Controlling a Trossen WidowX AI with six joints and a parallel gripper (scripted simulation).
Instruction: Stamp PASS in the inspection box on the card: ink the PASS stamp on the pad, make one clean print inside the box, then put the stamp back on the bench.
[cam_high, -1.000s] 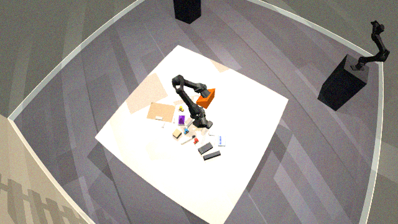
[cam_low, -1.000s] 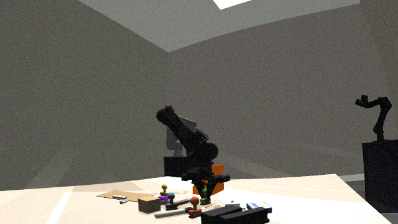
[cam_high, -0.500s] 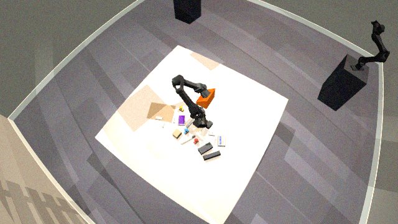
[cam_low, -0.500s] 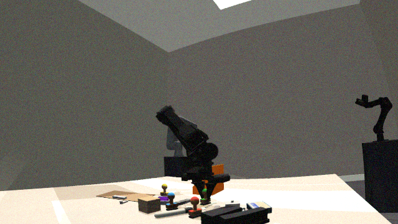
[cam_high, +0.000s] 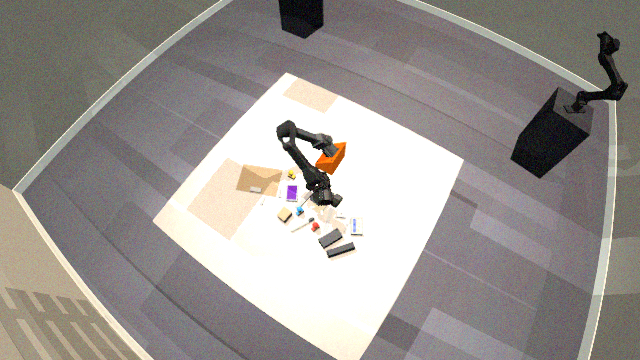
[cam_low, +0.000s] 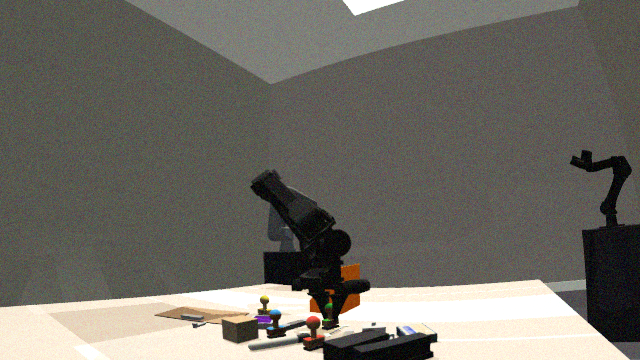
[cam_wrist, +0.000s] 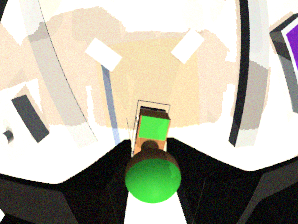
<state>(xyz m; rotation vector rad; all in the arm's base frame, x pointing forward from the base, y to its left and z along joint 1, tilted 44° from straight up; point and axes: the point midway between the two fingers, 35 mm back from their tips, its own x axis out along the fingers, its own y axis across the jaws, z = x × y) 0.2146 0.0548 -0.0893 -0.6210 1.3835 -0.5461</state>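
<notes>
My gripper tip is now 20 mm short of the white card and 20 mm above it. From my gripper tip the other things lie so: blue-knobbed stamp 130 mm ahead, 60 mm to the right; then red-knobbed stamp 140 mm ahead, 60 mm to the left; then green-knobbed stamp right at my gripper tip.
</notes>
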